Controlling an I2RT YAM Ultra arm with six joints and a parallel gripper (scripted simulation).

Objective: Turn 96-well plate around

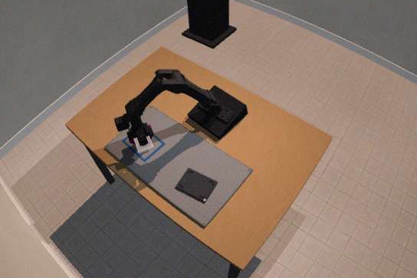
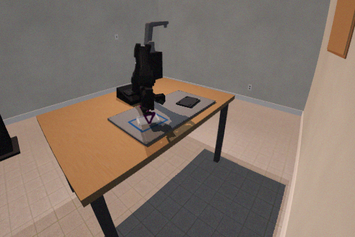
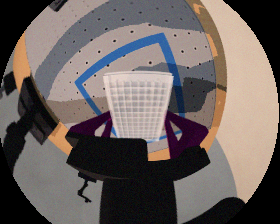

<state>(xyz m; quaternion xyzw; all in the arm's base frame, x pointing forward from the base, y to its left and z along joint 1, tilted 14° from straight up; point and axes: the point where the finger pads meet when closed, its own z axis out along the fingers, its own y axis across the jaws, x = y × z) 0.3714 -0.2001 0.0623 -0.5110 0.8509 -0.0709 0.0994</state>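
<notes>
Now: the white 96-well plate right at my hand. Round my hand: white A1 label: 46 cm to the left, 6 cm ahead; then dark plate nest N1: 38 cm to the left, 2 cm ahead, 1 cm below.
</notes>
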